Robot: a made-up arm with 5 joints. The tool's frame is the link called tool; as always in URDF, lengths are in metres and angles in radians. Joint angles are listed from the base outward.
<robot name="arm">
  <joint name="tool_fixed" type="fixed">
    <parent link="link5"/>
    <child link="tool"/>
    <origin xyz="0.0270 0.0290 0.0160" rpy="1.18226 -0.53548 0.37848"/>
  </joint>
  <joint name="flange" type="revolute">
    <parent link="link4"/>
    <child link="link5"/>
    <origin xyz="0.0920 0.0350 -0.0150"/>
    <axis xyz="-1 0 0"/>
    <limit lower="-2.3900" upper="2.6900"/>
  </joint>
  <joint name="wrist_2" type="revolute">
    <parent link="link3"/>
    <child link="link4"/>
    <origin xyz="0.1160 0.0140 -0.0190"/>
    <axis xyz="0 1 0"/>
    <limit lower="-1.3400" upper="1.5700"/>
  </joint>
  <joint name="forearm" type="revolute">
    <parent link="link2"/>
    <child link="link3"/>
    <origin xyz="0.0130 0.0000 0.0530"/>
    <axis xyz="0 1 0"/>
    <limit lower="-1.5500" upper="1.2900"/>
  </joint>
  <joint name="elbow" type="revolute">
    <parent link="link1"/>
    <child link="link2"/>
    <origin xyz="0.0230 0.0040 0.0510"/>
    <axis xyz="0 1 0"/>
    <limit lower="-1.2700" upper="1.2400"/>
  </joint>
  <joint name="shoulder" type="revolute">
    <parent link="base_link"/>
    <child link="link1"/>
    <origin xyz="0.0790 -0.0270 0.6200"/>
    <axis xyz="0 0 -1"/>
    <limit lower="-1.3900" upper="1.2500"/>
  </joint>
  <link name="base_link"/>
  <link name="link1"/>
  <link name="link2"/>
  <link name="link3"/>
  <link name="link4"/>
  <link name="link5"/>
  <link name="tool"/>
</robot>
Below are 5 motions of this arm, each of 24 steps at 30 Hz.
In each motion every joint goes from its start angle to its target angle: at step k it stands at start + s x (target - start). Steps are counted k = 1, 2, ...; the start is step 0. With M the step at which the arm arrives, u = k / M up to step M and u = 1 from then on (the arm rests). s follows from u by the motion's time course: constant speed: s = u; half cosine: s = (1 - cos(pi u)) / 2; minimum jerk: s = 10 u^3 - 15 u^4 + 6 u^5.
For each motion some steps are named. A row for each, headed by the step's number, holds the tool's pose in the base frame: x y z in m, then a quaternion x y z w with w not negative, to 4 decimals.
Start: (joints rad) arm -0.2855 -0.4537 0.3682 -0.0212 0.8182
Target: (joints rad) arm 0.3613 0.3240 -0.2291 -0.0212 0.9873
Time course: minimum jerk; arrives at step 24
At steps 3, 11, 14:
3: 0.2969 0.1223 0.7023 0.2053 -0.0070 0.4509 0.8686
11: 0.3432 0.0600 0.6835 0.1824 0.0106 0.3246 0.9280
14: 0.3607 0.0181 0.6705 0.1729 0.0232 0.2499 0.9524

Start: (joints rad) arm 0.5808 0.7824 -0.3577 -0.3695 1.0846
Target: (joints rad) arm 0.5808 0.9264 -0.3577 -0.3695 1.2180
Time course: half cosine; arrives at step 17
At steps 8, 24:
8: 0.3556 -0.1134 0.5761 0.1168 0.0909 0.0237 0.9887
24: 0.3476 -0.1100 0.5545 0.1090 0.1437 0.0225 0.9834

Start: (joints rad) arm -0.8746 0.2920 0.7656 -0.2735 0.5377
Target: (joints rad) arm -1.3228 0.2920 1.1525 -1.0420 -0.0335
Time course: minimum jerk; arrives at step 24
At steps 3, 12, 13, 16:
3: 0.1169 0.1544 0.5126 0.2726 0.4638 0.4965 0.6812
12: 0.0778 0.1578 0.5298 0.3718 0.4243 0.5571 0.6094
13: 0.0715 0.1569 0.5333 0.3883 0.4204 0.5654 0.5940
16: 0.0545 0.1523 0.5440 0.4330 0.4133 0.5855 0.5466

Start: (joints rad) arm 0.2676 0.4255 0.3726 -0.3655 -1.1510
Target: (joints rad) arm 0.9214 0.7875 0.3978 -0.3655 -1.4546
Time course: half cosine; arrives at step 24
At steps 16, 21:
16: 0.2567 -0.1362 0.5254 0.7856 -0.5060 -0.2816 0.2180
21: 0.2301 -0.1506 0.5108 0.7422 -0.5598 -0.3316 0.1605

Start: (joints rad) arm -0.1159 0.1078 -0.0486 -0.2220 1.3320
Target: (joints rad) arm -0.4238 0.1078 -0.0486 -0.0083 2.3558
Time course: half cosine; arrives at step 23
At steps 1, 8, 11, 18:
1: 0.3484 0.0806 0.6767 -0.0488 0.0133 0.3554 0.9334
8: 0.3394 0.0948 0.6646 -0.1740 0.0669 0.3713 0.9096
11: 0.3319 0.1039 0.6571 -0.2681 0.0985 0.3817 0.8790
18: 0.3144 0.1209 0.6456 -0.4680 0.1395 0.3955 0.7778

